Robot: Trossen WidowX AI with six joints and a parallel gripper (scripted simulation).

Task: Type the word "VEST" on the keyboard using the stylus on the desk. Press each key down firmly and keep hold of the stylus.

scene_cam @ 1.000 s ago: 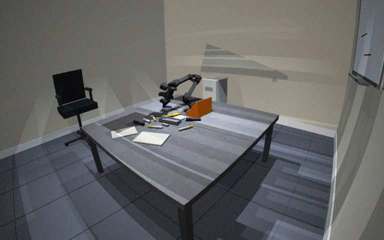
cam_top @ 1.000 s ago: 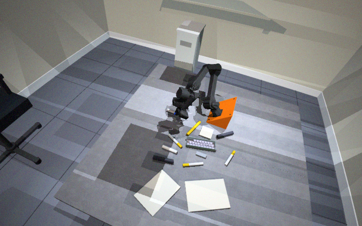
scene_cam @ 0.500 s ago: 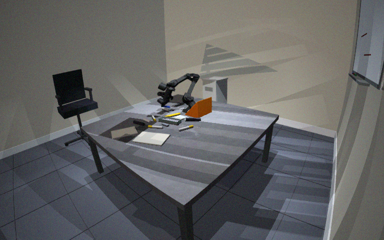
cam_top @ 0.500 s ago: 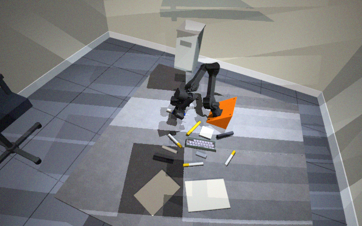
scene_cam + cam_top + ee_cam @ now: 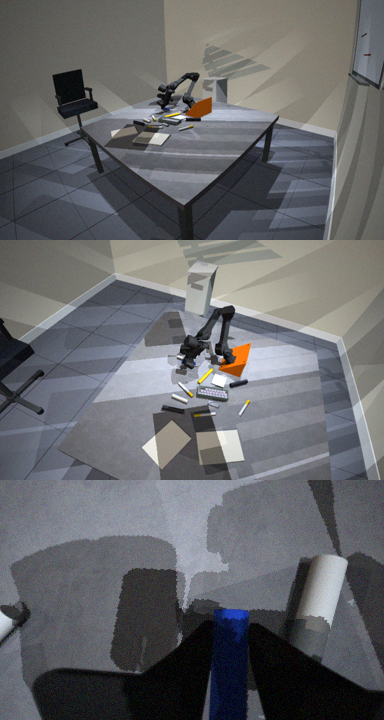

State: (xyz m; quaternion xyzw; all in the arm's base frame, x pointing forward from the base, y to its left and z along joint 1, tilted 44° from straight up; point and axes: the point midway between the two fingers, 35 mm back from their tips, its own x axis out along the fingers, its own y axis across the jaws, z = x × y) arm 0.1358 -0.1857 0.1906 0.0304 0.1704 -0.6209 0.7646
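The blue stylus lies 2 cm behind my gripper tip and 7 cm to the left of it. The rest, counted from my gripper tip: grey block 19 cm ahead, 28 cm to the left, 3 cm below; white pad 1 cm ahead, 26 cm to the left, 3 cm below.
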